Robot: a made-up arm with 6 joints.
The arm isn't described. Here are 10 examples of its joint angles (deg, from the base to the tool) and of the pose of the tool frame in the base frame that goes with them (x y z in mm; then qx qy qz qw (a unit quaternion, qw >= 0)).
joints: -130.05 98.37 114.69 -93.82 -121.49 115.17
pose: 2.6 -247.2 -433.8 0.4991 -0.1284 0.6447 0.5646
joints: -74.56 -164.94 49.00 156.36 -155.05 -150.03
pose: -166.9 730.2 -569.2 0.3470 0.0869 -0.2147 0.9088
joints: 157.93 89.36 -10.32 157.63 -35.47 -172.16
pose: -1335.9 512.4 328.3 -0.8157 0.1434 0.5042 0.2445
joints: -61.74 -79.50 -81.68 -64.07 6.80 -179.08
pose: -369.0 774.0 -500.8 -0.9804 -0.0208 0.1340 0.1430
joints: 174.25 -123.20 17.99 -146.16 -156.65 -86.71
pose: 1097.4 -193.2 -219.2 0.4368 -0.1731 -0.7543 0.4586
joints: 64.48 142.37 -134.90 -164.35 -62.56 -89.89
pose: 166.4 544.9 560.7 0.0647 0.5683 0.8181 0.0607
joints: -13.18 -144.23 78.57 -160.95 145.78 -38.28
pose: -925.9 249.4 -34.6 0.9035 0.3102 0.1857 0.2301
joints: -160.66 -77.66 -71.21 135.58 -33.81 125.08
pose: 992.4 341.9 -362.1 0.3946 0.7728 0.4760 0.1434
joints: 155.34 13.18 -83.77 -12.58 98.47 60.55
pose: 464.4 -243.7 1144.5 0.1024 -0.2424 -0.9210 0.2873
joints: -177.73 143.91 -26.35 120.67 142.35 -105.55
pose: -934.0 -157.5 -510.2 0.0728 0.4164 -0.4682 0.7759
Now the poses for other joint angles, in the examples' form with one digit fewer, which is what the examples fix.
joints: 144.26 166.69 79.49 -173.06 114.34 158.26
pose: 354 -305 -724 -0.905 0.111 0.328 0.249
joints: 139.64 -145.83 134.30 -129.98 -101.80 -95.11
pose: 203 -367 479 0.609 -0.408 -0.504 0.457
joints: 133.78 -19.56 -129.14 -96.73 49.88 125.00
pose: 456 -418 47 -0.774 0.447 -0.258 0.368
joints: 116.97 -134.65 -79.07 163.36 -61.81 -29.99
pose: 0 -51 -916 0.180 0.948 -0.100 0.243
